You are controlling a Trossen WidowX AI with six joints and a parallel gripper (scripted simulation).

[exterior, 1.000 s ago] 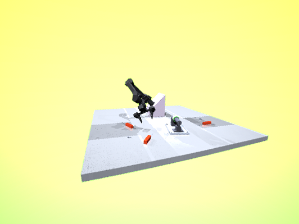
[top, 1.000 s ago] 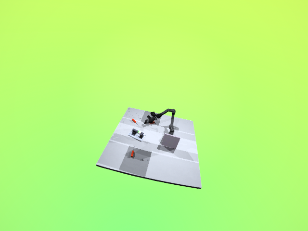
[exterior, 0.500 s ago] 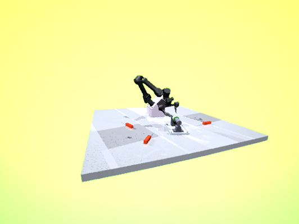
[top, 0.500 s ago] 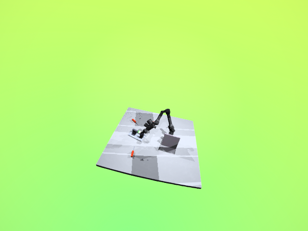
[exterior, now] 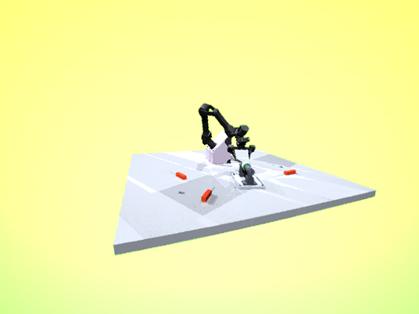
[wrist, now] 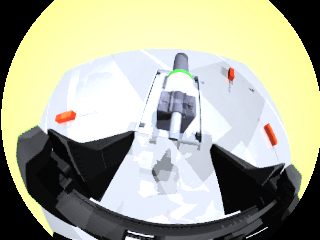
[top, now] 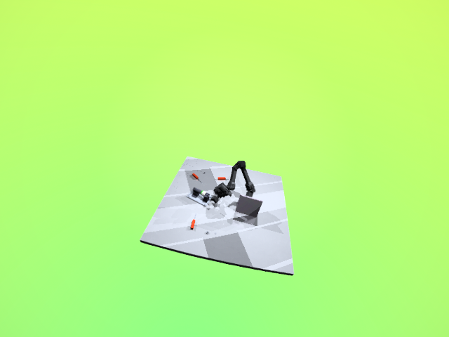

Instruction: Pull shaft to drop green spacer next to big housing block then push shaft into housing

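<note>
The grey shaft lies 80 mm ahead of my gripper tip, 20 mm to the right of it and 20 mm below it. From my gripper tip the other things lie so: green spacer: 120 mm ahead, 20 mm to the right, 20 mm below.
</note>
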